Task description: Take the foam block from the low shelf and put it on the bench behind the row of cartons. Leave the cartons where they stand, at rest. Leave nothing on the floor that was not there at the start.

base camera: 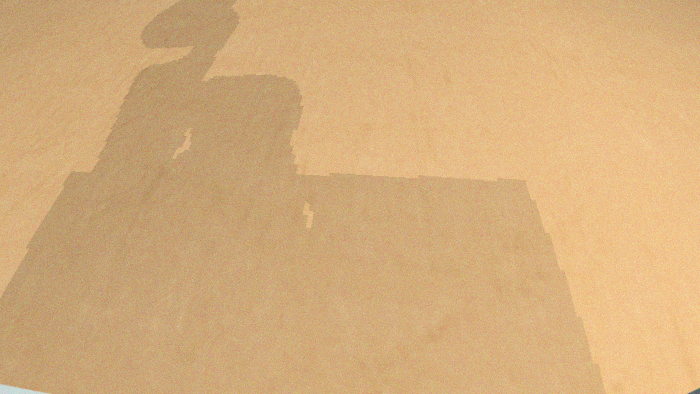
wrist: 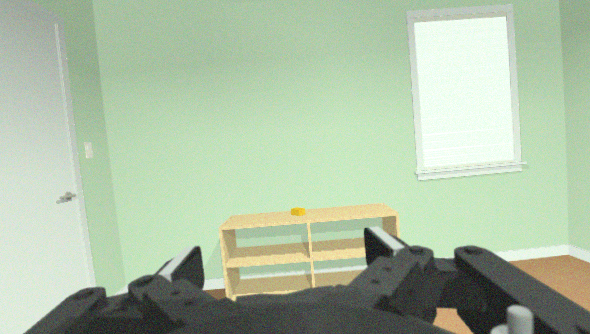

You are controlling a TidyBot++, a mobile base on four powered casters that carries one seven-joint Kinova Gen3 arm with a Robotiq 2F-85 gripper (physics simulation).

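Places are measured from the arm's base along level axes (x ahead, y left, z up), in millimetres.
Where they show: gripper, fingertip midpoint: (wrist: 284, 254).
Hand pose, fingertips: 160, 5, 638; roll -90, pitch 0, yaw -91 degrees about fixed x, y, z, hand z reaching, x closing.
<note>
After its pixels a point has its place, as x, y, z.
A small orange-yellow block (wrist: 298, 212) {2095, -112, 240}, which looks like the foam block, lies on the top board of a low wooden shelf (wrist: 350, 214) {1981, -464, 214} against the far wall in the wrist view. My gripper (wrist: 284, 254) {160, 5, 638} is open in the wrist view, with its two fingers wide apart and nothing between them. The shelf and the block stand well beyond the fingertips, and the gripper hides the shelf's lower part. The bench and the cartons do not show in either view.
A white door (wrist: 35, 175) {1710, 1383, 679} is at the left and a window (wrist: 462, 95) {2281, -1530, 1013} is in the green wall at the right. The base camera view shows the wooden floor (base camera: 450, 100) {635, -161, -397} with the robot's shadow (base camera: 300, 275) {320, 42, -397} on it.
</note>
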